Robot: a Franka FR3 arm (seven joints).
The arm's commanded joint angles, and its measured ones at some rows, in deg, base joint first. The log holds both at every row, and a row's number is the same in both.
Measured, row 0:
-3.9, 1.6, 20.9, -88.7, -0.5, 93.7, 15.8
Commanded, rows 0 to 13:
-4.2, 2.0, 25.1, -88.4, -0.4, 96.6, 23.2
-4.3, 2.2, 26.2, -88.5, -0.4, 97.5, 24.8
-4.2, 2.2, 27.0, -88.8, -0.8, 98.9, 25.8
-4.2, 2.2, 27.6, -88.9, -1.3, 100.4, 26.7
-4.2, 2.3, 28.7, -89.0, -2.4, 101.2, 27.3
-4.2, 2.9, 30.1, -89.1, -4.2, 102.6, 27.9
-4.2, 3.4, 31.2, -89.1, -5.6, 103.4, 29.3
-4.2, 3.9, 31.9, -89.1, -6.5, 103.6, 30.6
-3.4, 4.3, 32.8, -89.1, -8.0, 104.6, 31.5
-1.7, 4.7, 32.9, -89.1, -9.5, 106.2, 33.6
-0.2, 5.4, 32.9, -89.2, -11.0, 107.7, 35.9
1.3, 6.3, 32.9, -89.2, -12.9, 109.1, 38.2
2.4, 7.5, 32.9, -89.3, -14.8, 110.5, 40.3
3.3, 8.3, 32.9, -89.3, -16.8, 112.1, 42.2
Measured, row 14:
0.5, 5.7, 32.7, -89.0, -11.5, 107.6, 36.2
